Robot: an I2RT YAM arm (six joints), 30 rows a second.
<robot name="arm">
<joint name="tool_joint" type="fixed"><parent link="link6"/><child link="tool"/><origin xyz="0 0 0" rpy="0 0 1.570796"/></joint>
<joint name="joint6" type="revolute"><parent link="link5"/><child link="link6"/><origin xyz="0 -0.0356 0.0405" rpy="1.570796 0 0"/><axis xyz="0 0 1"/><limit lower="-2.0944" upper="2.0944"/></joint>
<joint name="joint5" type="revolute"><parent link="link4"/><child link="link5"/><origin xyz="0.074 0.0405 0.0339" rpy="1.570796 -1.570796 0"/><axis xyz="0 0 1"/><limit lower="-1.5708" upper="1.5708"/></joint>
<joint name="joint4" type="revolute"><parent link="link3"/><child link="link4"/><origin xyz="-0.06 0.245 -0.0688" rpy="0 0 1.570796"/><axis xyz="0 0 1"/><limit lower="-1.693" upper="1.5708"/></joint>
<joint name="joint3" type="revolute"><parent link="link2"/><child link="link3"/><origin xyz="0 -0.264 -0.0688" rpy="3.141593 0 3.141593"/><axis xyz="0 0 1"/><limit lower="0" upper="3.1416"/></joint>
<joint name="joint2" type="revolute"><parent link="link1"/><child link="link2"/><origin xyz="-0.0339 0.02 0.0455" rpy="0 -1.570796 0"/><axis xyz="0 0 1"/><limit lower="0" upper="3.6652"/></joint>
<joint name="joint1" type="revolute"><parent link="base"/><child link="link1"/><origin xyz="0 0 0.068" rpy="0 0 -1.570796"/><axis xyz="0 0 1"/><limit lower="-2.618" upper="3.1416"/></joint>
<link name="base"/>
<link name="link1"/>
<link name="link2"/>
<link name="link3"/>
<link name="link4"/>
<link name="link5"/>
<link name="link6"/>
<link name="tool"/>
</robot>
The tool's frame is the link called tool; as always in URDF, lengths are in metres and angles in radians.
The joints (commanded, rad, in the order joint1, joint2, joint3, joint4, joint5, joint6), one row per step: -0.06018 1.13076 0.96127 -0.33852 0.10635 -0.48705; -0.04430 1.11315 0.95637 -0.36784 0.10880 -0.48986; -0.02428 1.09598 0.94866 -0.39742 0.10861 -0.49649; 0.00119 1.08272 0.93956 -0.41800 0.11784 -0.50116; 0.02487 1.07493 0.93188 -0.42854 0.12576 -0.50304; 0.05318 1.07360 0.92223 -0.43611 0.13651 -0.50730; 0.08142 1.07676 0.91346 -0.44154 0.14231 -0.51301; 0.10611 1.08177 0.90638 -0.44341 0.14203 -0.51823; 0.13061 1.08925 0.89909 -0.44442 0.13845 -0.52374; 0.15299 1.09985 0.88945 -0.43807 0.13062 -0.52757; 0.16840 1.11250 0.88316 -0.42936 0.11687 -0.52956; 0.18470 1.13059 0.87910 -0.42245 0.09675 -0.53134; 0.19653 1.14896 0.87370 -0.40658 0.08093 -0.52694; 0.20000 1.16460 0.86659 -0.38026 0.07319 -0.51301; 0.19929 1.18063 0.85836 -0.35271 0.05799 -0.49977; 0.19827 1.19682 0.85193 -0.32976 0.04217 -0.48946; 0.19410 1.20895 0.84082 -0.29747 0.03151 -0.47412
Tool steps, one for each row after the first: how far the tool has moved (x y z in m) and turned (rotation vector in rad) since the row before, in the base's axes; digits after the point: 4 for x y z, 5 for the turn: -0.0051 0.0042 -0.0004 -0.00275 0.01708 0.01513; -0.0051 0.0051 -0.0016 -0.00486 0.02102 0.02354; -0.0040 0.0059 -0.0021 -0.00860 0.01705 0.02005; -0.0024 0.0053 -0.0019 -0.00596 0.01058 0.01800; -0.0012 0.0063 -0.0037 -0.01006 0.01607 0.02163; -0.0004 0.0065 -0.0042 -0.00914 0.01758 0.02661; 0.0001 0.0059 -0.0037 -0.00543 0.01425 0.02789; 0.0004 0.0060 -0.0042 -0.00426 0.01616 0.03060; 0.0011 0.0058 -0.0051 -0.00041 0.01449 0.03092; 0.0018 0.0045 -0.0042 0.00503 0.01143 0.02753; 0.0025 0.0052 -0.0049 0.00816 0.01713 0.03321; 0.0031 0.0041 -0.0047 0.01167 0.00990 0.02140; 0.0035 0.0019 -0.0038 0.01627 -0.00147 0.00075; 0.0036 0.0011 -0.0042 0.02025 -0.00014 0.00287; 0.0033 0.0010 -0.0041 0.01774 0.00271 0.00490; 0.0030 -0.0001 -0.0039 0.02015 -0.00580 -0.00534
